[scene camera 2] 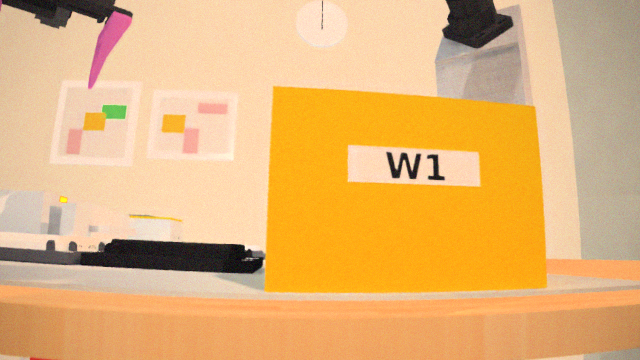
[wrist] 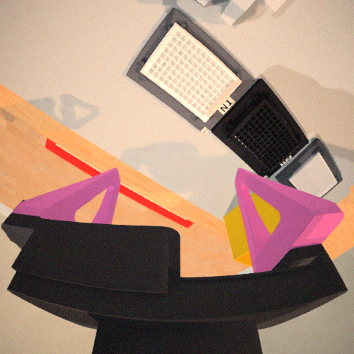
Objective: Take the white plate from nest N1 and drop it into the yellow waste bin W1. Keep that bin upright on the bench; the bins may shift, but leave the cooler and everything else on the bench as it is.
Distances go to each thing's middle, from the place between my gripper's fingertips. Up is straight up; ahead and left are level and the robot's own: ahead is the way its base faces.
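Scene:
Black plate (scene camera 2: 133,247), from my hand: 11 cm to the right, 11 cm behind, 16 cm below. Black nest N3 (scene camera 2: 244,266), from my hand: 11 cm to the right, 11 cm behind, 17 cm below. Yellow waste bin W1 (scene camera 2: 369,192): 3 cm to the right of my hand, 32 cm behind, 12 cm below. Dark grey nest N1 (wrist: 134,73): 6 cm to the right of my hand, 5 cm ahead, 17 cm below.

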